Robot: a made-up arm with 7 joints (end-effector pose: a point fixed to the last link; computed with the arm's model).
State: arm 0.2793 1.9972 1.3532 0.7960 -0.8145 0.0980 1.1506
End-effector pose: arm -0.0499 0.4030 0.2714 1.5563 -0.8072 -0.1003
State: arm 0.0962 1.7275 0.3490 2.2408 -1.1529 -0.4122 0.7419
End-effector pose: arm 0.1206 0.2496 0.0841 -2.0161 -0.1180 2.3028
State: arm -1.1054 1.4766 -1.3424 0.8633 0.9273 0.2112 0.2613
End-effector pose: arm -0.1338 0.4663 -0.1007 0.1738 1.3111 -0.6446
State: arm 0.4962 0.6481 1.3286 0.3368 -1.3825 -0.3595 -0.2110
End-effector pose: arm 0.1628 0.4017 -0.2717 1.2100 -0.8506 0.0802
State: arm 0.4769 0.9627 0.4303 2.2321 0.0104 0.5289 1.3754
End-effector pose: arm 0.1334 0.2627 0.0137 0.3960 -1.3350 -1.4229
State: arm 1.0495 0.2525 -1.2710 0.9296 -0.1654 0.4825 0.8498
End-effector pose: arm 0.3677 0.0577 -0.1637 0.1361 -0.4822 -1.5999
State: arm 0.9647 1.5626 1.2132 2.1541 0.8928 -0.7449 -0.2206
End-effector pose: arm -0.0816 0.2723 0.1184 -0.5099 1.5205 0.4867
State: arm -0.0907 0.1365 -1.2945 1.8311 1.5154 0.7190 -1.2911
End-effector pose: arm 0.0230 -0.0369 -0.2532 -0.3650 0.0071 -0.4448
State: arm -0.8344 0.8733 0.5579 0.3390 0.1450 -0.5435 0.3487
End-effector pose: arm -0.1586 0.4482 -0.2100 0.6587 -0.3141 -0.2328
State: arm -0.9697 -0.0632 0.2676 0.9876 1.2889 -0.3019 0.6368
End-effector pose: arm -0.2280 0.1069 -0.3262 -0.1317 -0.8056 1.2561
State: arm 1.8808 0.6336 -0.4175 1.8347 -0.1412 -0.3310 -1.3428
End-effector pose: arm 0.1678 0.1731 0.2150 -0.1045 1.9481 -0.8214
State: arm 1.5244 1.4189 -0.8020 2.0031 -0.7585 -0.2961 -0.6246
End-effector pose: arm 0.1478 0.2746 0.1031 -1.5831 1.6373 0.9801
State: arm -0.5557 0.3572 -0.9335 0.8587 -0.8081 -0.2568 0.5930
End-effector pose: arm -0.1451 0.1287 -0.3822 -0.9526 0.0610 -1.8022
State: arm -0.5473 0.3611 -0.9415 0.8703 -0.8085 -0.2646 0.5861
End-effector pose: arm -0.1414 0.1282 -0.3825 -0.9510 0.0350 -1.8150
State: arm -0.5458 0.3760 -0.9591 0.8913 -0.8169 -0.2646 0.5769
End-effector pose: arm -0.1403 0.1301 -0.3807 -0.9485 0.0205 -1.8429
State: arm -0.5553 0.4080 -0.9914 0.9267 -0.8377 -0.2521 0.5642
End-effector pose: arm -0.1433 0.1357 -0.3754 -0.9453 0.0236 -1.8933
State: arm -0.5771 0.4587 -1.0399 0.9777 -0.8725 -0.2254 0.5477
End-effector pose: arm -0.1509 0.1453 -0.3657 -0.9437 0.0443 -1.9674
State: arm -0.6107 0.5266 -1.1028 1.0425 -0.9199 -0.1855 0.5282
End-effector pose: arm -0.1629 0.1583 -0.3510 -0.9479 0.0780 -2.0604
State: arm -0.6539 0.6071 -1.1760 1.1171 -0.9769 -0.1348 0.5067
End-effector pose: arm -0.1778 0.1738 -0.3309 -0.9616 0.1159 -2.1638
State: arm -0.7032 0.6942 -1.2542 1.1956 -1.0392 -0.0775 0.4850
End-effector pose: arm -0.1936 0.1905 -0.3063 -0.9875 0.1503 -2.2672
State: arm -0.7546 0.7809 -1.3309 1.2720 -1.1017 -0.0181 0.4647
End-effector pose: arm -0.2078 0.2069 -0.2787 -1.0239 0.1753 -2.3602
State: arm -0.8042 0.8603 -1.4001 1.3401 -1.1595 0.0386 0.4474
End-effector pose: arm -0.2191 0.2217 -0.2509 -1.0664 0.1904 -2.4358
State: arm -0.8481 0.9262 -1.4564 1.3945 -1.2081 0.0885 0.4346
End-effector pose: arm -0.2268 0.2340 -0.2261 -1.1069 0.1997 -2.4912
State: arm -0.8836 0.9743 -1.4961 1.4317 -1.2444 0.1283 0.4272
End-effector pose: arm -0.2316 0.2429 -0.2067 -1.1385 0.2087 -2.5279
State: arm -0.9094 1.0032 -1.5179 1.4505 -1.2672 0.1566 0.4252
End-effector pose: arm -0.2347 0.2487 -0.1942 -1.1565 0.2222 -2.5495
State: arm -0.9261 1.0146 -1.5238 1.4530 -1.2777 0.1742 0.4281
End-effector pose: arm -0.2370 0.2518 -0.1883 -1.1611 0.2419 -2.5599
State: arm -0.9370 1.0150 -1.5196 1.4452 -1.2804 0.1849 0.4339
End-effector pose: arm -0.2390 0.2532 -0.1866 -1.1568 0.2661 -2.5635
